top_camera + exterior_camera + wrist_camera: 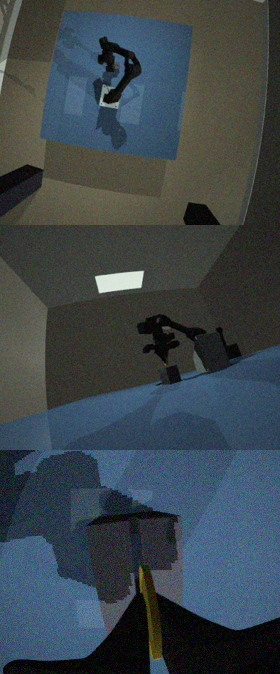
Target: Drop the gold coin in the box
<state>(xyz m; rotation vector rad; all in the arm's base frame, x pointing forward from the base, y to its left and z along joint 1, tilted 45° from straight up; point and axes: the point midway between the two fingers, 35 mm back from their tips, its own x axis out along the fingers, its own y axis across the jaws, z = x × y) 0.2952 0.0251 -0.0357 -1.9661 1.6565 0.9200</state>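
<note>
Now: gripper tip 1 cm below the gold coin.
</note>
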